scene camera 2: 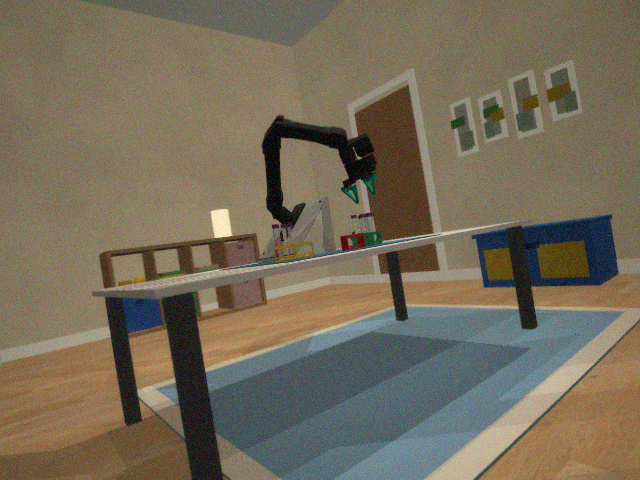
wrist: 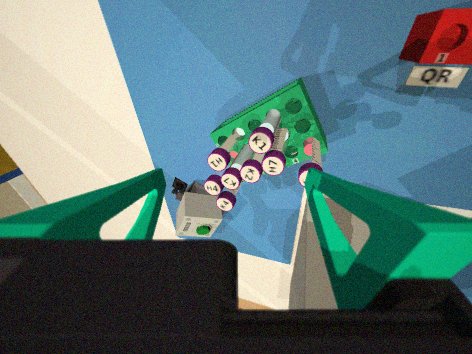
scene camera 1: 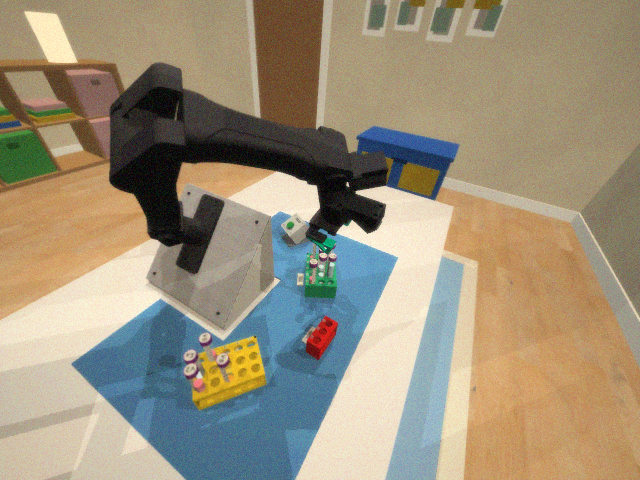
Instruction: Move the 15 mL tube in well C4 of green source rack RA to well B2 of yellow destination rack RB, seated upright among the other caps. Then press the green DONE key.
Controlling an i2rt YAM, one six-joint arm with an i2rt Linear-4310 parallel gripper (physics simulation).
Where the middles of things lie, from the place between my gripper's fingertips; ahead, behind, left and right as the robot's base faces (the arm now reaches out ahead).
Scene:
My hand is 18 cm above the QR label (wrist: pixel 419 75), 16 cm to the left of it and 3 cm short of it. Also, from my hand: grey box with green button (wrist: pixel 198 215) 20 cm behind, 15 cm to the left, 14 cm below.

